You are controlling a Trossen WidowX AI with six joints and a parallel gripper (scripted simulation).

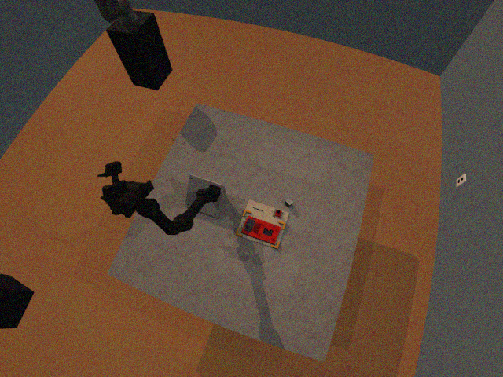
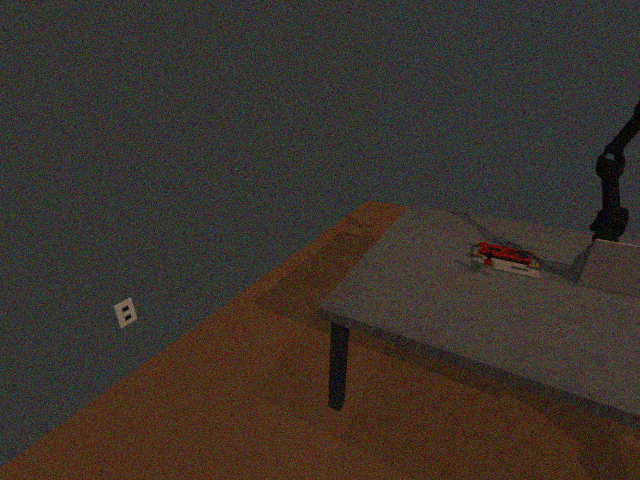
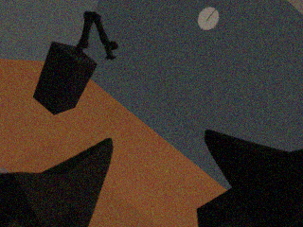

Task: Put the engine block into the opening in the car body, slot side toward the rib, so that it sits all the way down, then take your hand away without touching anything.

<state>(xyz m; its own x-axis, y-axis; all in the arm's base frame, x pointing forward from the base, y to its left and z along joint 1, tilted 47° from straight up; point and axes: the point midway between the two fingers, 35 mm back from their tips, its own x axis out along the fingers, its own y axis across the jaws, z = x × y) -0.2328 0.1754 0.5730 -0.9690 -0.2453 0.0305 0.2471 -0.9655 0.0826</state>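
Right now my gripper tip is 660 mm short of the engine block, 440 mm to the right of it and 640 mm above it.
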